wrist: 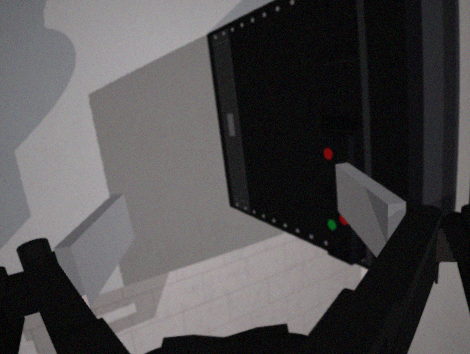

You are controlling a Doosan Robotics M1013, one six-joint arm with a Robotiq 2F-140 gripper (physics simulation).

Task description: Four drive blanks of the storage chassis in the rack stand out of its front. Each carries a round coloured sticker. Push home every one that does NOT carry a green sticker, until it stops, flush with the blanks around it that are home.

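Frame: origin at the arm's base, x ahead, y left, z up, level; centimetres.
Seen in the pictures: gripper, fingertip midpoint: [231, 202].
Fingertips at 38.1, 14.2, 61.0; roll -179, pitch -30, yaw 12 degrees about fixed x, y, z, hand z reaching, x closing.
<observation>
Offsets run from my fingertips to a thing's top centre, as dx, dy, dz. Level surfaces: height alone.
The rack {+48.0, +8.0, -10.3} [239, 165] stands dark and tilted at the right of the view. On its black front I see a red sticker {+30.0, +1.1, -20.3} [328, 153], a green sticker {+32.4, -11.1, -20.3} [332, 225] lower down, and a second red sticker {+32.1, -9.4, -17.4} [344, 219] close beside the green one, partly covered by my right-hand finger. A fourth sticker does not show. The outlines of the drive blanks are too dark to tell how far each stands out. My gripper [231, 202] is open and empty; its right-hand finger overlaps the lower part of the rack front in the view, and whether it touches is unclear.
A grey-brown shadow lies on the pale floor {dz -69.7} [60, 125] left of the rack. A surface with a tile or brick pattern [220, 280] shows below it. Tall dark grey upright panels [432, 100] stand at the far right.
</observation>
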